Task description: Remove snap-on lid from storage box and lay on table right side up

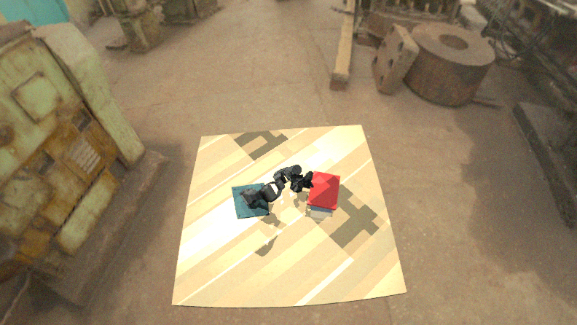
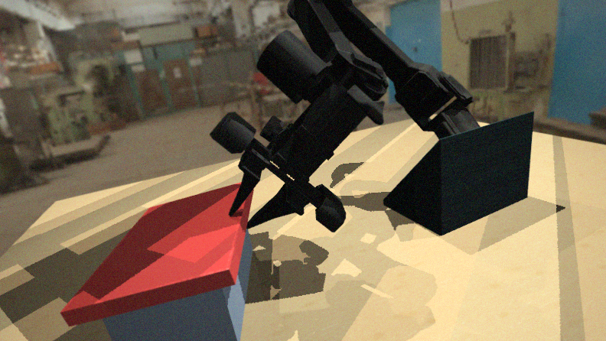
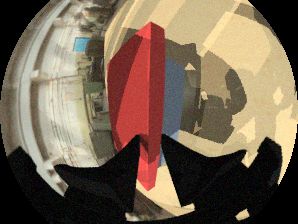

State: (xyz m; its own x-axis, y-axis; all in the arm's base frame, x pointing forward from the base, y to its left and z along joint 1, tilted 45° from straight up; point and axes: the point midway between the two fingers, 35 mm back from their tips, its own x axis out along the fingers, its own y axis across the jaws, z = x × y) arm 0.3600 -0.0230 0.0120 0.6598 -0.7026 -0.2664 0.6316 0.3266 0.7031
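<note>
Now: the red lid 7 cm ahead of my gripper tip and 3 cm to the right of it. Also, from my gripper tip: storage box (7 cm ahead, 3 cm to the right, 6 cm below).
</note>
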